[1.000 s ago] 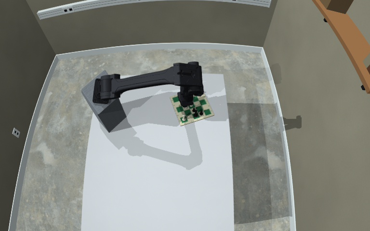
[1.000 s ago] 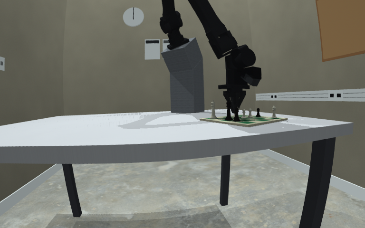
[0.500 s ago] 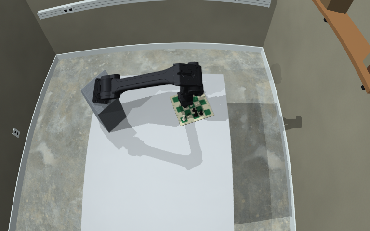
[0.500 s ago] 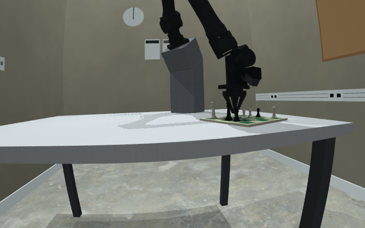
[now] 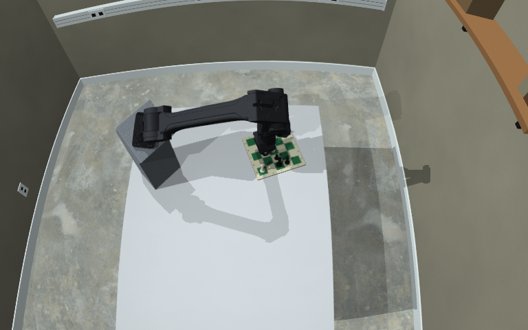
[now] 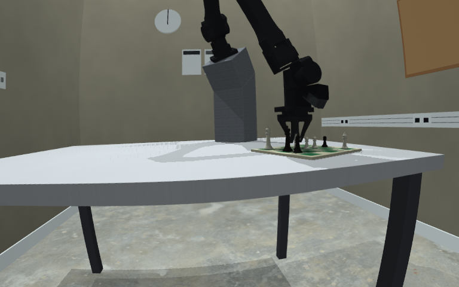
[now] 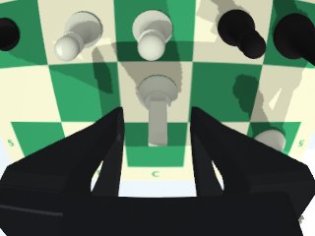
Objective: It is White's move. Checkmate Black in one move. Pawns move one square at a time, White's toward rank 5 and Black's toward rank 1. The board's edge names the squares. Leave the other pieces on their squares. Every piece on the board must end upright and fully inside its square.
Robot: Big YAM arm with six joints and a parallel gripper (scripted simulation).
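The white chess piece lies 1 cm ahead of my hand and 1 cm below it. Also, from my hand: black king (6 cm ahead, 6 cm to the right, 1 cm above); then black bishop (9 cm ahead, 6 cm to the right); then green-and-cream chessboard (4 cm ahead, 1 cm to the left, 3 cm below).
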